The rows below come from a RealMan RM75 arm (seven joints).
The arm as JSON. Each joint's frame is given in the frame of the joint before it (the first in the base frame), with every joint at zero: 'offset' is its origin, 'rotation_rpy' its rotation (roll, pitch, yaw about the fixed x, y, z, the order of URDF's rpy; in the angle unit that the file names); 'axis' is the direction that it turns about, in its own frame. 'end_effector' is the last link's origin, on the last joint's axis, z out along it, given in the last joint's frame.
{
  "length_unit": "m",
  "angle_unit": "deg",
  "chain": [
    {
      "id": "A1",
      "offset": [
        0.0,
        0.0,
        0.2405
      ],
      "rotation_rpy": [
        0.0,
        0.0,
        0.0
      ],
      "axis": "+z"
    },
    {
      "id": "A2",
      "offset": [
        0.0,
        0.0,
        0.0
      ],
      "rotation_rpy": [
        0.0,
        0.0,
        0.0
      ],
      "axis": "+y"
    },
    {
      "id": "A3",
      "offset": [
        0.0,
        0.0,
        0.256
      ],
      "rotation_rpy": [
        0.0,
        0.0,
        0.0
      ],
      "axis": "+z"
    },
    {
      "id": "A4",
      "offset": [
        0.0,
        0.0,
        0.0
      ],
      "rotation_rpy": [
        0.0,
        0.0,
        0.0
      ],
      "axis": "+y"
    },
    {
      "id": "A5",
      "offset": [
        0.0,
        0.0,
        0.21
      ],
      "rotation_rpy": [
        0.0,
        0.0,
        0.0
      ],
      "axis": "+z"
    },
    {
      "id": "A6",
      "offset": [
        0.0,
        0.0,
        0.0
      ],
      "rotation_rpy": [
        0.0,
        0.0,
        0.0
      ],
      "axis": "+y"
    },
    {
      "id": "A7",
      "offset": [
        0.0,
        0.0,
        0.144
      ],
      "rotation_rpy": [
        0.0,
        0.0,
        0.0
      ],
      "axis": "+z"
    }
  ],
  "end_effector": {
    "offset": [
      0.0,
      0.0,
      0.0
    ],
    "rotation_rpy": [
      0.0,
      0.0,
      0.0
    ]
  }
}
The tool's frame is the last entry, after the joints.
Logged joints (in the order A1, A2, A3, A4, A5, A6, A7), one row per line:
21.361, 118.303, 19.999, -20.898, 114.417, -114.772, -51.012
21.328, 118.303, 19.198, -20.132, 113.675, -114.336, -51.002
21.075, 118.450, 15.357, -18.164, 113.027, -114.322, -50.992
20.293, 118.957, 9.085, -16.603, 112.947, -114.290, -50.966
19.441, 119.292, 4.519, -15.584, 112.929, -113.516, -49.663
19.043, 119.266, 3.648, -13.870, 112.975, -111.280, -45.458
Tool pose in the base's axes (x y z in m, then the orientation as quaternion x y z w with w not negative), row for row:
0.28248, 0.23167, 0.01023, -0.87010, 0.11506, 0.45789, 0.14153
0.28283, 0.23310, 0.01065, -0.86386, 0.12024, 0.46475, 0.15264
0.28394, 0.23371, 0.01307, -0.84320, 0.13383, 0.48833, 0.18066
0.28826, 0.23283, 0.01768, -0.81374, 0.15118, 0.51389, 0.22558
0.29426, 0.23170, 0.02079, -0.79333, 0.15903, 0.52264, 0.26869
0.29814, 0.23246, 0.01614, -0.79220, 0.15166, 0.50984, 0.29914
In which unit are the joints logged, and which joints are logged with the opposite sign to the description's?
The joints are logged in degrees. Opposite sign: A3, A5, A7.
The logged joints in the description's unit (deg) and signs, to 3 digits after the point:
21.361, 118.303, -19.999, -20.898, -114.417, -114.772, 51.012
21.328, 118.303, -19.198, -20.132, -113.675, -114.336, 51.002
21.075, 118.450, -15.357, -18.164, -113.027, -114.322, 50.992
20.293, 118.957, -9.085, -16.603, -112.947, -114.290, 50.966
19.441, 119.292, -4.519, -15.584, -112.929, -113.516, 49.663
19.043, 119.266, -3.648, -13.870, -112.975, -111.280, 45.458

